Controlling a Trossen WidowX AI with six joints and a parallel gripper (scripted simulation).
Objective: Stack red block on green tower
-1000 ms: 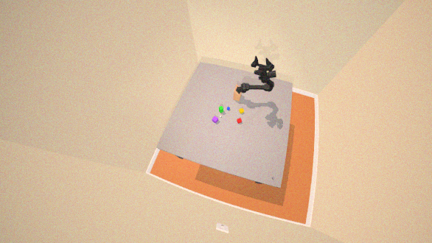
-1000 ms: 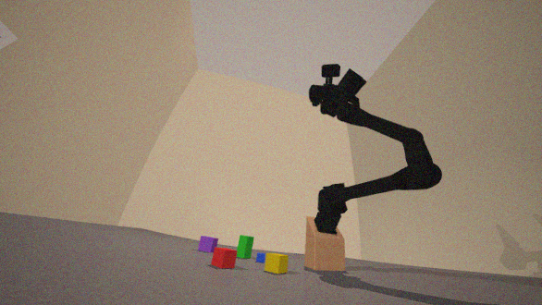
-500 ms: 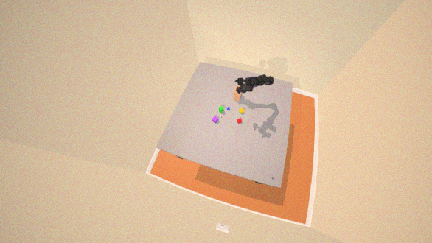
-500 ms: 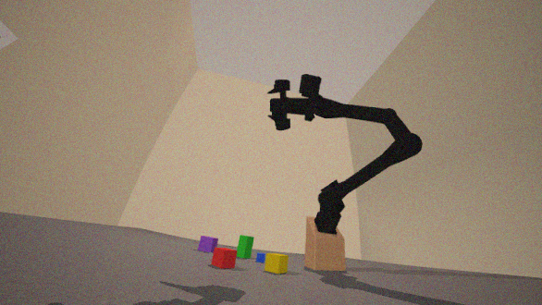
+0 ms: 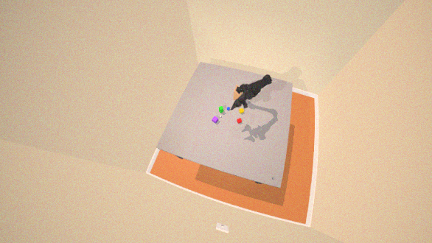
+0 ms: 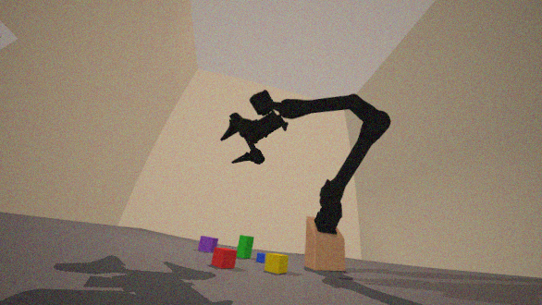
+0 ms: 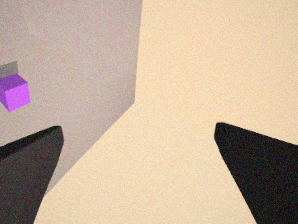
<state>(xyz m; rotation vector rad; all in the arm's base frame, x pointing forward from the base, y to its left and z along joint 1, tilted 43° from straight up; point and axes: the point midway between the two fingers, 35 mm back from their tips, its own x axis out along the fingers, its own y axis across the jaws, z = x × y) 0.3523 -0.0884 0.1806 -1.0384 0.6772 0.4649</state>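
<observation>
The red block lies 300 mm below my gripper tip, 80 mm to the left of it and 70 mm behind it. Round my gripper tip: tiny white piece 320 mm below, 120 mm to the right, 50 mm behind; purple block 300 mm below, 160 mm to the right, 20 mm ahead; blue block 310 mm below, 170 mm behind, 80 mm to the right.
</observation>
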